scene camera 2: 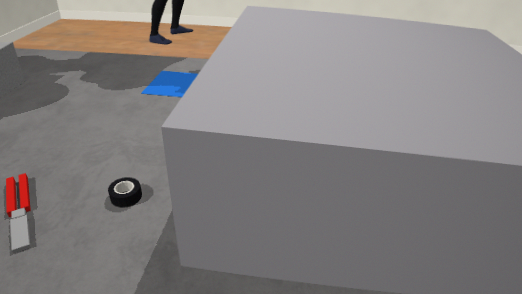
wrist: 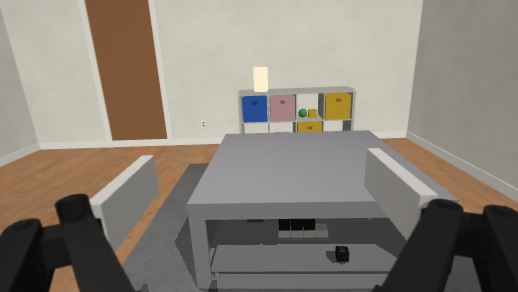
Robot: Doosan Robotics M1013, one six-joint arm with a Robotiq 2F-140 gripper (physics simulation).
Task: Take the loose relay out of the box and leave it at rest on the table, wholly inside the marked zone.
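The grey box stands on the table; its open front faces the gripper in the wrist view. Inside it, a small black loose relay sits on the box's raised floor, right of centre. Behind it is a row of sockets, several with black relays in them. My gripper is open and empty, in front of the box and roughly level with its upper part. The blue marked zone lies on the table beside the box, partly hidden by it in the scene view.
A black tape roll and red-handled pliers lie on the table left of the box in the scene view. The box's top slab and left wall border its opening. A shelf unit stands far behind. A person's legs show beyond the table.
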